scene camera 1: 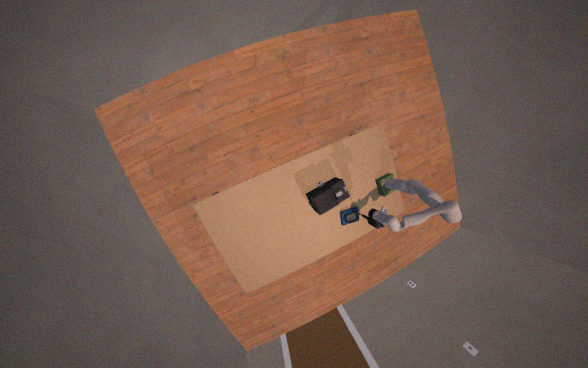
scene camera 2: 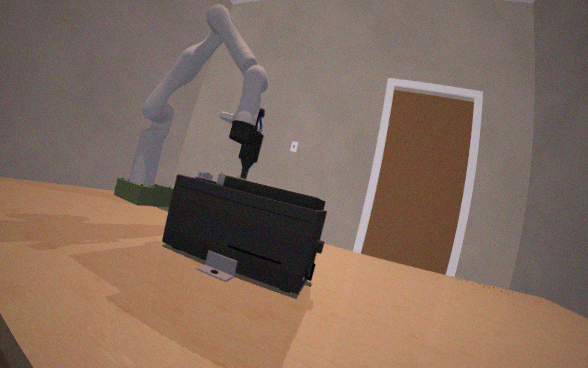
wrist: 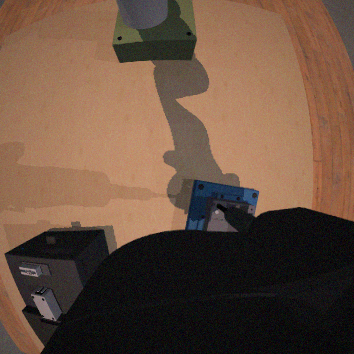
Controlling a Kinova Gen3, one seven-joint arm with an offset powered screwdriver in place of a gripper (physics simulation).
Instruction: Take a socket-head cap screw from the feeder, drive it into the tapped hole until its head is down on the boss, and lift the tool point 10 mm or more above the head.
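The black feeder box (scene camera 1: 326,199) (scene camera 2: 240,220) (wrist: 90,251) stands on the table, with a silver block (wrist: 46,304) on it. The blue fixture (scene camera 1: 342,216) (wrist: 197,202) lies beside the feeder and carries a grey block (scene camera 1: 351,217) (wrist: 225,222). In scene camera 2 the fixture is hidden. My gripper, the black screwdriver (scene camera 1: 361,215) (scene camera 2: 244,176) (wrist: 219,206), points down with its tip over the grey block. A small bright spot shows by the tip in the wrist view. The height of the tip, the tapped hole, and whether a screw is on the bit or in the hole cannot be made out.
The green base (scene camera 1: 382,185) (scene camera 2: 131,193) (wrist: 152,51) of the arm stands on the tan mat (scene camera 1: 260,240). A small grey bracket (scene camera 2: 221,264) stands at the feeder's far side from the arm. The black tool body covers the lower part of the wrist view.
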